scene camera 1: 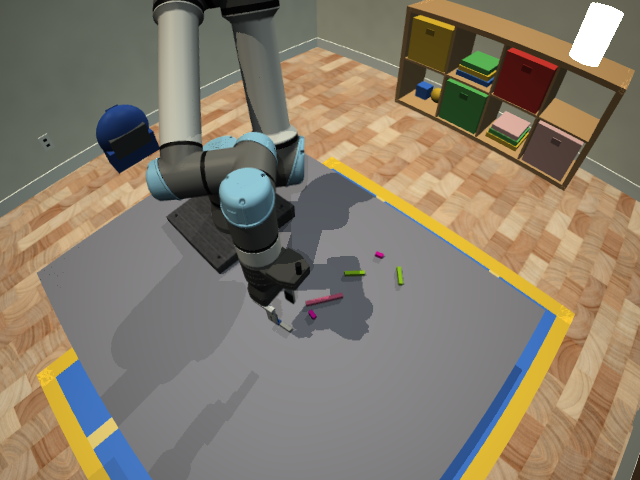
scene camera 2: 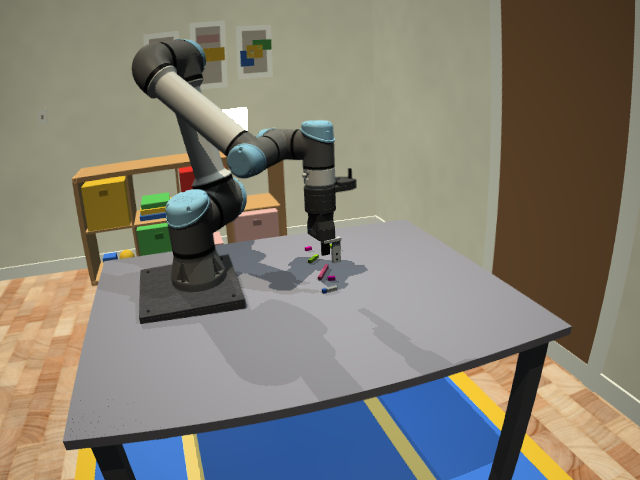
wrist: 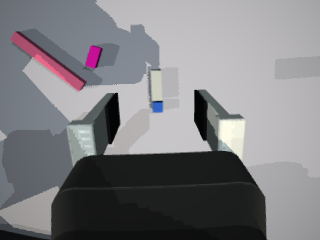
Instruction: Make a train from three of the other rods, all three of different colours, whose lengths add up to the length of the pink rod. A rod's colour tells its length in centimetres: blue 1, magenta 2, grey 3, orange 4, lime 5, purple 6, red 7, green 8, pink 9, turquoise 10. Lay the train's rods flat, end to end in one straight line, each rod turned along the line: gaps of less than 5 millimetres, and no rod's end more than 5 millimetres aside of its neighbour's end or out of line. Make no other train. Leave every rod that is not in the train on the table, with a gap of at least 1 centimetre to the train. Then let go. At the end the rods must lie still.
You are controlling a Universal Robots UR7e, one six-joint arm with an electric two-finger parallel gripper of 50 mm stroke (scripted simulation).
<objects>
my gripper: scene camera 1 282, 310; scene camera 2; wrist
same spot on my gripper: (scene camera 2: 336, 242) = (wrist: 214, 136)
</objects>
